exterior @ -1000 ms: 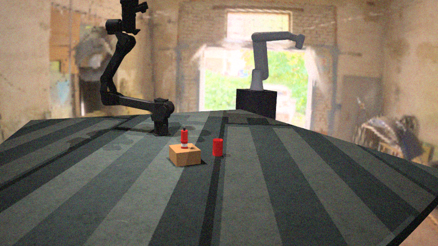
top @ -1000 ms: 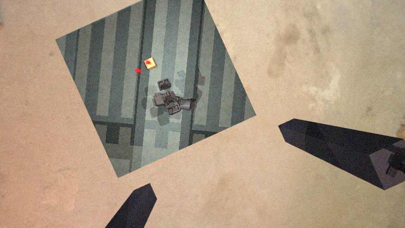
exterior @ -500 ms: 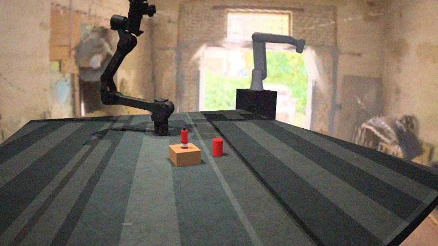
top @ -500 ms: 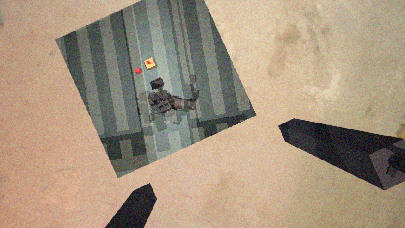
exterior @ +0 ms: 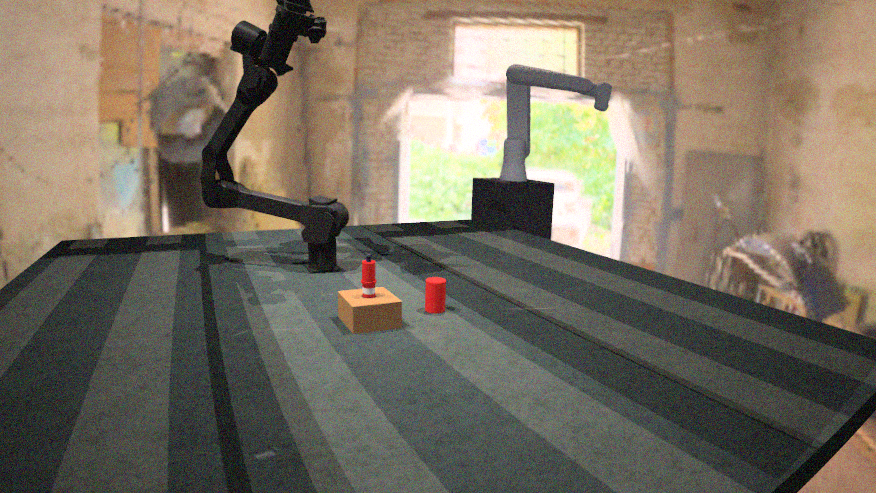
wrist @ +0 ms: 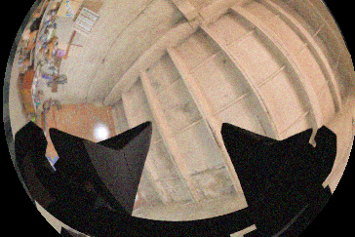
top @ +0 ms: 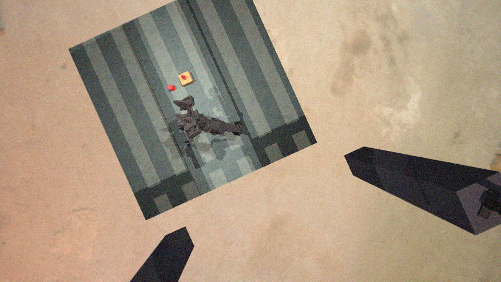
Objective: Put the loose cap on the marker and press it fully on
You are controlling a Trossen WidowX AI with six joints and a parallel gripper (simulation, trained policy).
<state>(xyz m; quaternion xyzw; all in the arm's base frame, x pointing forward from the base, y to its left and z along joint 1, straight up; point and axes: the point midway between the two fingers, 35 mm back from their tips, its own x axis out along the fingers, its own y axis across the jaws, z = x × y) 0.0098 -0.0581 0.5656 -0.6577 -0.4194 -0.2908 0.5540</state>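
Now: the red cap 57 cm below my gripper tip, 27 cm ahead of it and 15 cm to the left of it. The rest, counted from my gripper tip: holder block 58 cm below, 29 cm ahead, 4 cm to the left; then red marker 52 cm below, 29 cm ahead, 4 cm to the left.
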